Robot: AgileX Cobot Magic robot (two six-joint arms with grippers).
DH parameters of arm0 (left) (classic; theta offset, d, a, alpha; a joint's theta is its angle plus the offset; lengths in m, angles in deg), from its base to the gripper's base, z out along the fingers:
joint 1: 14.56 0.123 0 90
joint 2: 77.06 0 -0.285 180
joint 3: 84.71 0 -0.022 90
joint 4: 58.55 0.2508 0 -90
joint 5: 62.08 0 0.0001 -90
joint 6: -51.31 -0.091 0 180
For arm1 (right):
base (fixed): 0 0 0 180
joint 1: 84.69 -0.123 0 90
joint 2: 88.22 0 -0.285 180
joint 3: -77.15 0 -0.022 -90
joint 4: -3.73 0.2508 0 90
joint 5: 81.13 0 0.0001 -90
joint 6: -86.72 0.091 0 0
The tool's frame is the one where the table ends.
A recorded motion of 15 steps. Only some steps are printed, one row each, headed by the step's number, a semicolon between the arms.
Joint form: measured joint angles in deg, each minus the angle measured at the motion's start. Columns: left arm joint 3, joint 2, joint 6, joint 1, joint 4, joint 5; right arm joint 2, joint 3, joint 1, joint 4, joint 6, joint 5.
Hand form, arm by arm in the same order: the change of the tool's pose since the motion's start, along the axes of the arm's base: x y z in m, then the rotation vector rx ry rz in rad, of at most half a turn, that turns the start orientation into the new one. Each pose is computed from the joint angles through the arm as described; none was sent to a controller.
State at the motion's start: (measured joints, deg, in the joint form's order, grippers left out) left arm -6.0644 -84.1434 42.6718 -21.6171 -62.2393 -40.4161; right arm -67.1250 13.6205 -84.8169 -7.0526 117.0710 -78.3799
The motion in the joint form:
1: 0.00 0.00 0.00 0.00 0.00 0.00; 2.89 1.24 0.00 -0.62 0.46 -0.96
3: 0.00 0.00 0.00 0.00 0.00 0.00; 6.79 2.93 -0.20 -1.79 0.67 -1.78
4: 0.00 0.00 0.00 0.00 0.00 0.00; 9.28 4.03 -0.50 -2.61 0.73 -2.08
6: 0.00 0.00 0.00 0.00 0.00 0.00; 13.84 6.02 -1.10 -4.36 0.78 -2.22
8: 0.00 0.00 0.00 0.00 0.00 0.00; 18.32 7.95 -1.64 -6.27 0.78 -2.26
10: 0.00 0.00 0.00 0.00 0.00 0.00; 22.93 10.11 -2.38 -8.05 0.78 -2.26
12: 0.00 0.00 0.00 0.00 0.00 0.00; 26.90 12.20 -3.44 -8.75 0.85 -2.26
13: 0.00 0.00 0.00 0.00 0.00 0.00; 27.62 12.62 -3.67 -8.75 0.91 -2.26
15: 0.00 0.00 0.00 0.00 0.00 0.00; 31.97 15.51 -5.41 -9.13 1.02 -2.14
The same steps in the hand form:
1: 0.0000 0.0000 0.0000 0.0000 0.0000 0.0000; 0.0072 -0.0002 0.0020 -0.0027 0.0453 -0.0031
3: 0.0000 0.0000 0.0000 0.0000 0.0000 0.0000; 0.0173 -0.0001 0.0051 -0.0196 0.0978 -0.0036
4: 0.0000 0.0000 0.0000 0.0000 0.0000 0.0000; 0.0240 0.0003 0.0071 -0.0333 0.1270 -0.0001
6: 0.0000 0.0000 0.0000 0.0000 0.0000 0.0000; 0.0369 0.0016 0.0107 -0.0644 0.1735 0.0092
8: 0.0000 0.0000 0.0000 0.0000 0.0000 0.0000; 0.0504 0.0030 0.0131 -0.0996 0.2176 0.0190
10: 0.0000 0.0000 0.0000 0.0000 0.0000 0.0000; 0.0649 0.0053 0.0156 -0.1334 0.2587 0.0338
12: 0.0000 0.0000 0.0000 0.0000 0.0000 0.0000; 0.0781 0.0086 0.0181 -0.1481 0.2898 0.0543
13: 0.0000 0.0000 0.0000 0.0000 0.0000 0.0000; 0.0805 0.0094 0.0187 -0.1478 0.2948 0.0586
15: 0.0000 0.0000 0.0000 0.0000 0.0000 0.0000; 0.0959 0.0156 0.0238 -0.1583 0.3157 0.0911

